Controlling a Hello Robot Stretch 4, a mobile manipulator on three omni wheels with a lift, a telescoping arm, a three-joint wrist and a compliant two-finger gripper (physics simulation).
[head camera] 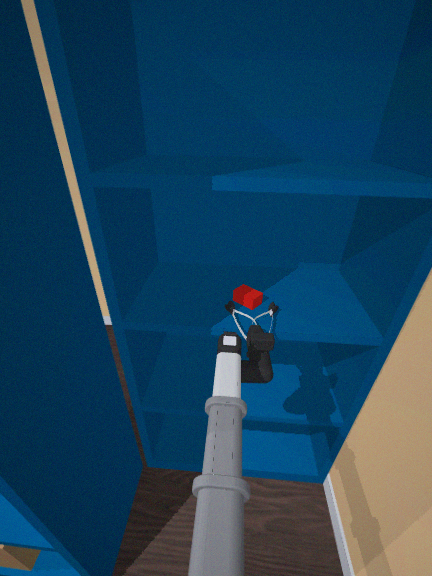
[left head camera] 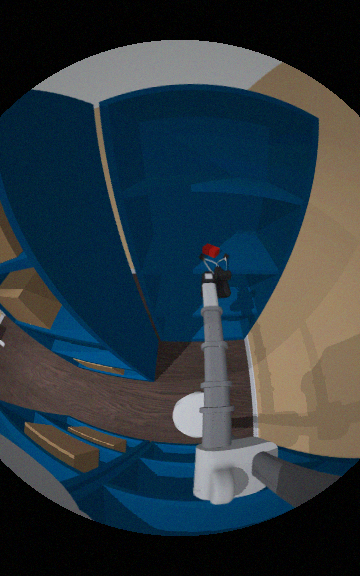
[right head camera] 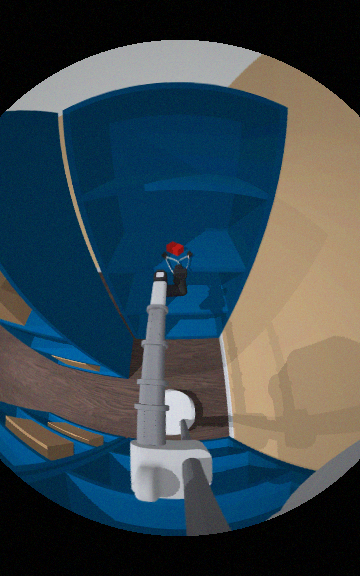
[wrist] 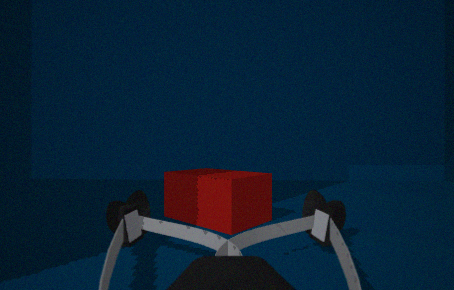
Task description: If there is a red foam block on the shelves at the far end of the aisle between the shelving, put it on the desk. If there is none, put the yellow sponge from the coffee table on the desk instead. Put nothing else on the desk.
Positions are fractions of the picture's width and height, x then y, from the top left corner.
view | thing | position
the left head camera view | blue shelving unit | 0.18,0.39
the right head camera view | blue shelving unit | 0.20,0.55
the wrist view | my gripper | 0.50,0.72
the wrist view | red foam block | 0.51,0.69
